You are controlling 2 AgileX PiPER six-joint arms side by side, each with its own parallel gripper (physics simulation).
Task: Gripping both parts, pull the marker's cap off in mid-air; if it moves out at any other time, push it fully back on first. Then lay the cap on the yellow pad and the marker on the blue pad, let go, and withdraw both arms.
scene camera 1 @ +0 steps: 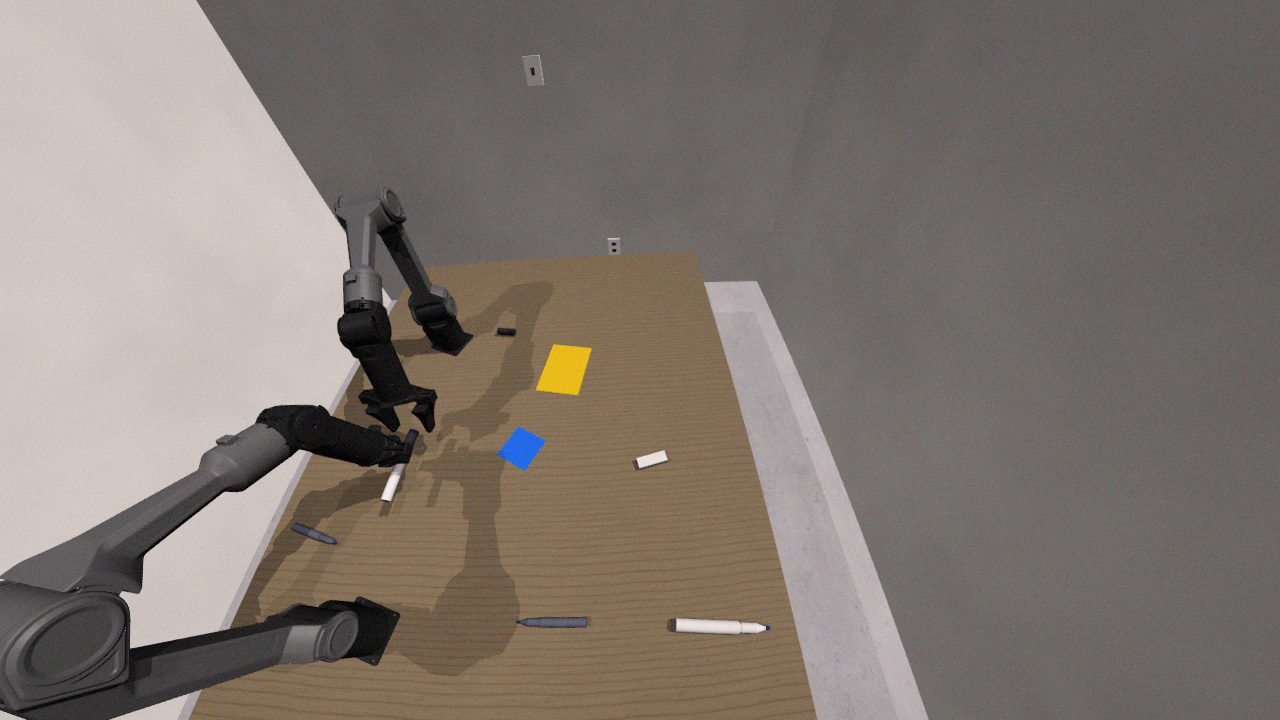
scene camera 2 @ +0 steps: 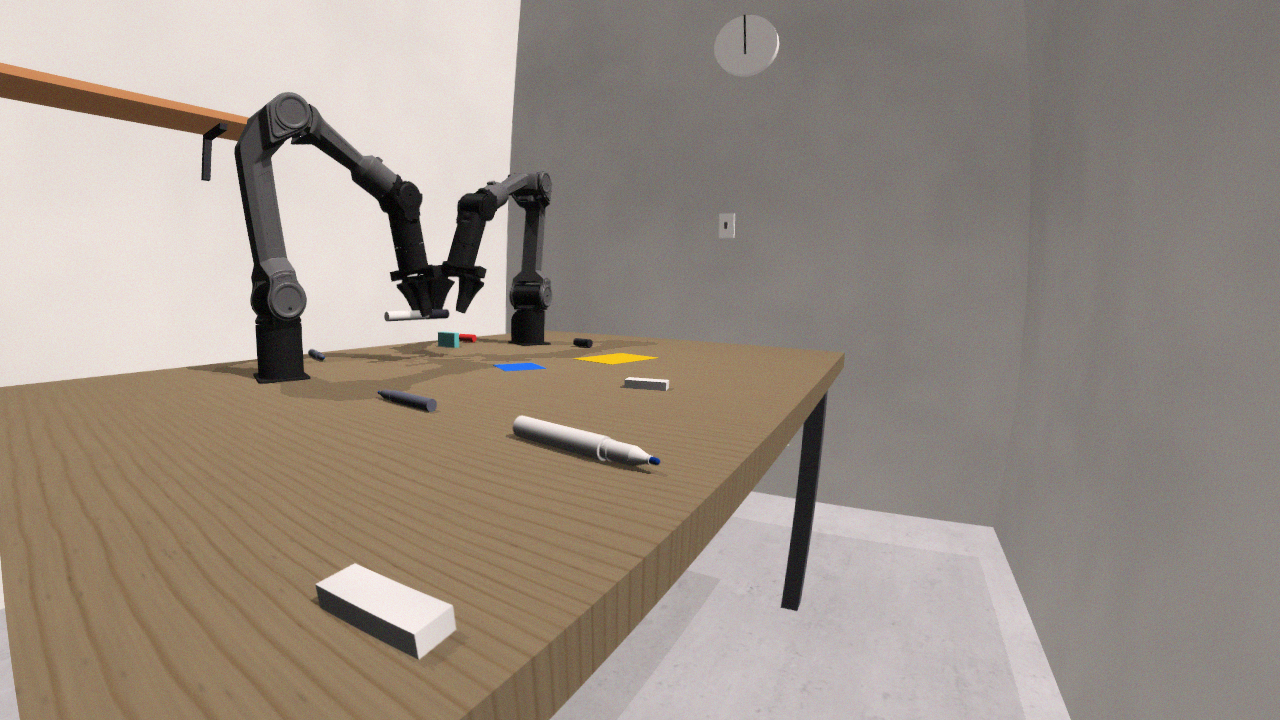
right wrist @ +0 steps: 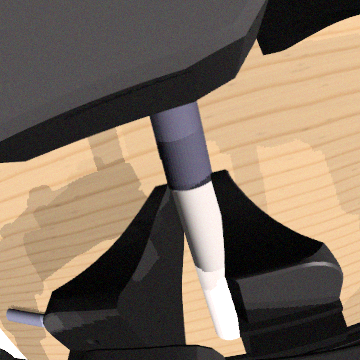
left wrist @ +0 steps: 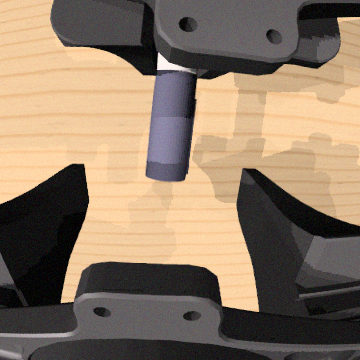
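Note:
My right gripper (scene camera 1: 404,456) (scene camera 2: 424,313) (right wrist: 195,196) is shut on the white marker body (scene camera 1: 392,486) (scene camera 2: 402,315) (right wrist: 200,225), holding it in mid-air. The dark blue-grey cap (scene camera 1: 411,437) (scene camera 2: 438,313) (left wrist: 172,120) (right wrist: 182,145) sits on the marker's end, with no gap visible at the joint. My left gripper (scene camera 1: 412,429) (left wrist: 162,184) is open; in the left wrist view the cap's free end reaches between its fingertips in the picture, untouched. Its palm hides the cap's end in the right wrist view. The yellow pad (scene camera 1: 563,368) (scene camera 2: 615,358) and blue pad (scene camera 1: 520,447) (scene camera 2: 519,366) lie on the table.
A black cylinder (scene camera 1: 506,331) (scene camera 2: 582,342) lies beyond the yellow pad. Dark pens (scene camera 1: 313,533) (scene camera 1: 551,621), a white blue-tipped marker (scene camera 1: 707,625) (scene camera 2: 572,438) and a white block (scene camera 1: 651,459) (scene camera 2: 646,384) lie around. A teal block (scene camera 2: 448,339) stands near a red piece (scene camera 2: 468,337).

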